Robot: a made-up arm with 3 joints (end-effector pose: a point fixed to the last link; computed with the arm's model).
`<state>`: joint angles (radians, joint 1 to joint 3).
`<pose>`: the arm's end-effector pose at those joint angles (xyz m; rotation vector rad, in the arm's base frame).
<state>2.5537 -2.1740 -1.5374</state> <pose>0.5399 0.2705 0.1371 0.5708 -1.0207 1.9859</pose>
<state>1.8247 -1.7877 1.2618</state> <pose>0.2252 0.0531 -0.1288 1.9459 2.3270 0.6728</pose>
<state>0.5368 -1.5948 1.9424</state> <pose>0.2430 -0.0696 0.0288 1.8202 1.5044 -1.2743</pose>
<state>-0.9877 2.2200 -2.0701</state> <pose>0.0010 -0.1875 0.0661 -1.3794 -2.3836 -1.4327</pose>
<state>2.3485 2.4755 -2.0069</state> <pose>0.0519 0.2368 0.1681 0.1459 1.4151 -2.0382</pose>
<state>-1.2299 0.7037 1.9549</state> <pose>0.3087 -0.0214 0.1610 0.6943 0.0155 0.7186</pose>
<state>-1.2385 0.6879 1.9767</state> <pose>0.3074 -0.0186 0.1579 0.7083 0.0259 0.7028</pose>
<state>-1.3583 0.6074 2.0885</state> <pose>0.3004 0.0011 0.1427 0.7072 0.0944 0.6135</pose>
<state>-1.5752 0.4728 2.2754</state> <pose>0.2896 0.0315 0.1129 0.6869 0.1675 0.4524</pose>
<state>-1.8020 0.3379 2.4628</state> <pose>0.2825 0.0563 0.0768 0.6544 0.1832 0.2912</pose>
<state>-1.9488 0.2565 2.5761</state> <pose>0.2811 0.0672 0.0516 0.6238 0.1663 0.2008</pose>
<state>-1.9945 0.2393 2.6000</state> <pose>0.2811 0.0685 0.0450 0.6026 0.1614 0.1816</pose>
